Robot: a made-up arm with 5 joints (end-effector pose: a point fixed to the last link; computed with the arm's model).
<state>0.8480 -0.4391 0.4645 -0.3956 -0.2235</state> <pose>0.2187 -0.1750 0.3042 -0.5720 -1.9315 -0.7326</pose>
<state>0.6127 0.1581 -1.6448 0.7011 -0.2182</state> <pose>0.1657 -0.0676 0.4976 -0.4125 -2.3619 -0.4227</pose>
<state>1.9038 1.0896 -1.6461 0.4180 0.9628</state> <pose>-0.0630 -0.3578 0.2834 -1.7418 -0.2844 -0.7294</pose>
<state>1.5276 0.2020 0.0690 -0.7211 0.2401</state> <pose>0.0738 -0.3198 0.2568 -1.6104 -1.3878 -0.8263</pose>
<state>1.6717 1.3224 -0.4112 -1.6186 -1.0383</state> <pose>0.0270 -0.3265 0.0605 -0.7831 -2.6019 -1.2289</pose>
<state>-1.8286 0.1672 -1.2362 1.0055 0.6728</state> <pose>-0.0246 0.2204 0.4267 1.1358 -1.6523 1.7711</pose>
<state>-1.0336 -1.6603 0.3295 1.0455 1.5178</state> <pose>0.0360 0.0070 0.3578 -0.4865 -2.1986 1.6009</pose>
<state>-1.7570 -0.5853 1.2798 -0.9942 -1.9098</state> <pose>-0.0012 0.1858 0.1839 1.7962 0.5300 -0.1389</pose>
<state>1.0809 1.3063 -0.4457 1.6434 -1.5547</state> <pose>0.1558 -0.1764 -0.0323 -0.3244 1.2132 -2.4284</pose>
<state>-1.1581 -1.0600 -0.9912 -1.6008 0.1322</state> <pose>-0.0596 -0.2111 0.3463 -0.5762 0.9671 1.1171</pose>
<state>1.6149 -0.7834 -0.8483 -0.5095 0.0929</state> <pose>0.0649 0.1101 0.4994 1.9798 1.8122 -0.5564</pose>
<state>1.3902 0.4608 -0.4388 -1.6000 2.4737</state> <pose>0.1102 -0.2737 0.3274 2.9592 -1.0362 0.0056</pose>
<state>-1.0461 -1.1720 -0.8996 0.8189 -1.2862</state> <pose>-0.0408 -0.1257 0.4495 2.6242 -1.0491 -0.0652</pose>
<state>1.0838 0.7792 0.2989 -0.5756 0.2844</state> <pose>0.1955 -0.2527 0.0205 -0.6732 -0.8678 -0.7640</pose>
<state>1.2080 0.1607 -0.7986 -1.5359 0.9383</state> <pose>0.1168 -0.1473 0.4414 2.2047 1.2681 -0.1254</pose>
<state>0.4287 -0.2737 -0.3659 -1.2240 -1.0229</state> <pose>0.1694 -0.0416 0.4631 -0.9203 2.7639 -0.2928</pose>
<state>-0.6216 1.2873 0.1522 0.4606 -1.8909</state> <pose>0.1659 0.1012 -0.1029 -0.3394 0.1014 -1.3053</pose>
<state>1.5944 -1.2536 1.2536 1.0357 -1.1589</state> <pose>0.0571 -0.1240 0.1500 -0.1449 -0.7400 -2.7113</pose>
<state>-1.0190 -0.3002 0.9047 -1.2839 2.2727</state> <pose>0.1529 0.1969 0.2313 1.5845 2.3036 -1.3341</pose>
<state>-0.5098 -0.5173 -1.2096 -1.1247 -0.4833</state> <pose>-0.0718 -0.0515 0.4659 -0.9260 1.6140 -0.0154</pose>
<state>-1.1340 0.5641 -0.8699 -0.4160 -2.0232</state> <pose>0.1797 0.3150 0.3471 2.3396 0.0752 -0.4782</pose>
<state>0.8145 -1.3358 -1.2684 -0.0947 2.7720</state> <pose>-0.1679 0.2468 0.3219 2.1895 -0.4395 1.1528</pose>
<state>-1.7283 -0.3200 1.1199 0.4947 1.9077</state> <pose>0.0093 0.1545 0.0752 0.0249 0.3801 -2.6732</pose>
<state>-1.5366 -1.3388 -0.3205 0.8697 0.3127</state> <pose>0.0318 -0.0642 0.4350 1.5065 -2.0391 0.8179</pose>
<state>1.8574 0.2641 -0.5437 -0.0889 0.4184</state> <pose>-0.0328 -0.3167 0.3427 -1.8580 -0.9141 -0.9616</pose>
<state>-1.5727 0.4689 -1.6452 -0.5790 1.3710</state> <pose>0.0337 0.1521 0.4874 -0.3878 3.0816 0.2852</pose>
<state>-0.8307 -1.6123 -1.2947 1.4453 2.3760</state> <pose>-0.1482 -0.1944 0.2832 2.1338 2.2982 -0.1712</pose>
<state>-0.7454 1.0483 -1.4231 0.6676 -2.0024</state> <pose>0.3215 0.2710 0.2262 1.3414 -0.2338 -1.1132</pose>
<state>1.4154 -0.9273 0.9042 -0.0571 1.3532</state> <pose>0.0895 -0.1872 0.2626 -1.6151 -0.3457 -0.0845</pose>
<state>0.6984 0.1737 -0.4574 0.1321 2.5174</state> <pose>0.3004 -0.1957 0.3317 -1.9079 0.0244 1.2684</pose>
